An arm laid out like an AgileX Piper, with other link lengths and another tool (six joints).
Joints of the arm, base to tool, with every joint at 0 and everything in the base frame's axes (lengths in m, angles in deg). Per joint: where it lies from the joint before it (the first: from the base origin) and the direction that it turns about. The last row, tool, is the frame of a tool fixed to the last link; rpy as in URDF.
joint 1: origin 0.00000 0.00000 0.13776 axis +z
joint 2: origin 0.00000 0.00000 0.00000 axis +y
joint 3: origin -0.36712 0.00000 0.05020 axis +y
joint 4: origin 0.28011 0.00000 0.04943 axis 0.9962 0 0.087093
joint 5: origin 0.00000 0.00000 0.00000 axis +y
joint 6: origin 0.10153 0.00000 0.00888 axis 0.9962 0 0.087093
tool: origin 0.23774 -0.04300 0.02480 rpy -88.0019 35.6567 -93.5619
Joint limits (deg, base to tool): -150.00..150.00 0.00..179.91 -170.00..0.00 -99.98..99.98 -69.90..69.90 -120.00..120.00
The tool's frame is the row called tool.
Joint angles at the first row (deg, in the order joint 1, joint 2, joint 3, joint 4, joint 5, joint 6):
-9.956 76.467 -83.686 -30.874 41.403 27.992
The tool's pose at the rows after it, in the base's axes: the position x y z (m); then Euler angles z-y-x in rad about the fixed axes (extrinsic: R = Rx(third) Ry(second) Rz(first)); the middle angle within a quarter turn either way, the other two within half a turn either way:
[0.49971, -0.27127, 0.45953, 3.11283, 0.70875, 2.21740]
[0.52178, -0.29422, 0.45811, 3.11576, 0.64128, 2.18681]
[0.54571, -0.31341, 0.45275, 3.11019, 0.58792, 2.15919]
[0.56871, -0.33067, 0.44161, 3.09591, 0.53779, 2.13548]
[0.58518, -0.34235, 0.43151, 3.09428, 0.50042, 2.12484]
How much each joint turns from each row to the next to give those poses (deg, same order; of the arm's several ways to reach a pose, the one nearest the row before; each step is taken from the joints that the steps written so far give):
0.001 6.882 -6.929 -4.725 4.089 2.432
-0.001 6.475 -7.179 -3.192 3.663 0.800
0.000 6.250 -6.545 -2.707 2.643 0.229
0.000 6.041 -5.850 -2.545 2.195 -0.001
0.001 4.789 -5.262 -1.239 2.175 0.000

